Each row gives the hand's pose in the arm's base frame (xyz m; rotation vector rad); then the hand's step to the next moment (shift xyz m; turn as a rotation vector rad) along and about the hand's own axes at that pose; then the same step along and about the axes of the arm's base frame.
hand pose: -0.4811 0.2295 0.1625 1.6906 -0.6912 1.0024
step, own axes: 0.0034 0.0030 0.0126 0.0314 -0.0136 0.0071
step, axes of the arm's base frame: 0.0029 -0.0128 0.0025 0.0287 -0.0017 0.0199
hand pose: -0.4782 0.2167 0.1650 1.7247 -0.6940 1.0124
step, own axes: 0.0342 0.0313 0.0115 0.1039 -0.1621 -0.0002
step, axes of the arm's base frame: -0.0052 -0.0218 0.0422 0.1828 0.0582 0.0164
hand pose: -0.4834 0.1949 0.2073 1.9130 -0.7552 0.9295
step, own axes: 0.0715 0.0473 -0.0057 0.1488 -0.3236 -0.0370
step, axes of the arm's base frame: -0.0001 -0.0266 0.0817 0.3219 0.1569 -0.0028
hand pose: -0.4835 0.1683 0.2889 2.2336 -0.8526 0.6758
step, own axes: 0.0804 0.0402 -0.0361 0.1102 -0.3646 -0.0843
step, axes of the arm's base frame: 0.0156 -0.0286 0.0912 0.3152 0.2295 -0.0123
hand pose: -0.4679 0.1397 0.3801 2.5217 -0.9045 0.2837
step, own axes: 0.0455 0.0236 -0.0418 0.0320 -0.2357 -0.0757
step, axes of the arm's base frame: 0.0178 -0.0216 0.0599 0.1729 0.1801 -0.0023
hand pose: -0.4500 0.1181 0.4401 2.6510 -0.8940 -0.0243
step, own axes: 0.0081 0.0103 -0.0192 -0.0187 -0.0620 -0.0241
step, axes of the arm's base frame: 0.0028 -0.0064 0.0222 0.0243 0.0647 0.0008
